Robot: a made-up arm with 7 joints.
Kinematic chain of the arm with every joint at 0, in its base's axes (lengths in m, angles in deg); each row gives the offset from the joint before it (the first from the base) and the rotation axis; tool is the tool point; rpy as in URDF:
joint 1: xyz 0 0 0.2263 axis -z
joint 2: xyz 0 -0.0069 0.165 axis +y
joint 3: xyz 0 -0.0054 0.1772 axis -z
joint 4: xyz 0 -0.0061 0.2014 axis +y
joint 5: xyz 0 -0.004 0.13 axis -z
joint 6: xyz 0 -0.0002 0.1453 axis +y
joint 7: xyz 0 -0.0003 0.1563 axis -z
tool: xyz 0 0 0 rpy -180 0 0
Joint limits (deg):
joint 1: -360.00..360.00
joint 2: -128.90..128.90
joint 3: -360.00..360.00
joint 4: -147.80..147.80
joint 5: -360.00..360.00
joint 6: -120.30..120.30
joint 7: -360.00..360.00
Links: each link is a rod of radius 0.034 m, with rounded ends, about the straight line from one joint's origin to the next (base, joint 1, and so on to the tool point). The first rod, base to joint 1, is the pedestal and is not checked.
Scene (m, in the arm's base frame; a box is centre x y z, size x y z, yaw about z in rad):
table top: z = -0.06
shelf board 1: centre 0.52 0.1 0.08 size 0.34 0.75 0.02 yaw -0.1
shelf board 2: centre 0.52 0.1 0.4 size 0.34 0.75 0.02 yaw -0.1
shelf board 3: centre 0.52 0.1 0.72 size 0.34 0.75 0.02 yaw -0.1
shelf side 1: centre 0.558 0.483 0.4 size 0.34 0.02 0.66 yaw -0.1
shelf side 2: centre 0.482 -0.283 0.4 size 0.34 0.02 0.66 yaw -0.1
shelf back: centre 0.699 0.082 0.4 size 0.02 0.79 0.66 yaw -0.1
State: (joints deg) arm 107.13 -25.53 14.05 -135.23 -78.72 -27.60 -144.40
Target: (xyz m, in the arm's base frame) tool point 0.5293 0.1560 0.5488
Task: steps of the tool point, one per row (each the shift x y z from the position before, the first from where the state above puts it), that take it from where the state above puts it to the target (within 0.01 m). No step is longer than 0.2 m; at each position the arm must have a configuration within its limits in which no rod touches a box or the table.
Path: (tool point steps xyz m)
1: 0.1303 0.0172 0.0583
2: 0.1272 -0.0453 0.0795
3: 0.0930 -0.1005 0.0952
4: 0.0603 -0.0051 -0.0101
5: 0.0528 -0.0006 -0.0070

